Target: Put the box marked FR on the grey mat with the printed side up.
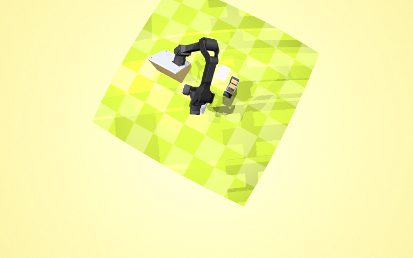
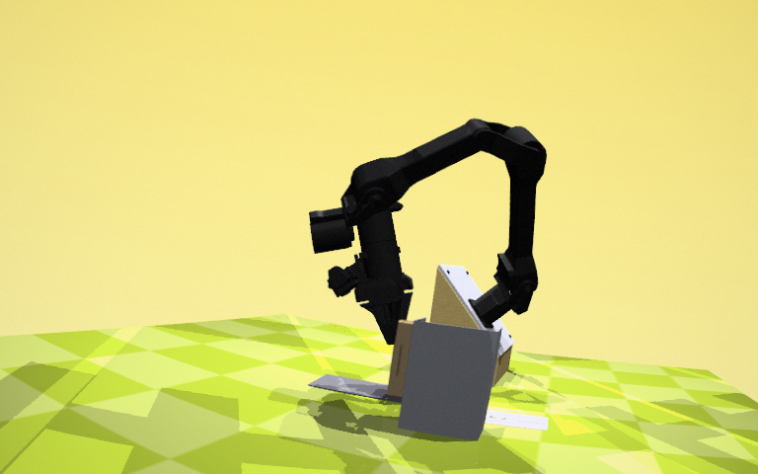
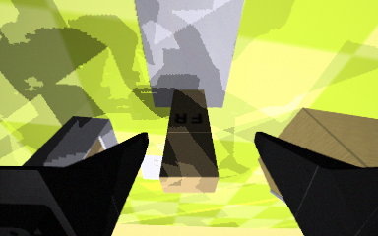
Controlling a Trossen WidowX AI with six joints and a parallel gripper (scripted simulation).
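Now: the grey mat 2 cm ahead of my gripper tip, 4 cm to the right of it and 9 cm below it. Round my gripper tip: thin white slab (3 cm ahead, 22 cm to the left, 9 cm below).
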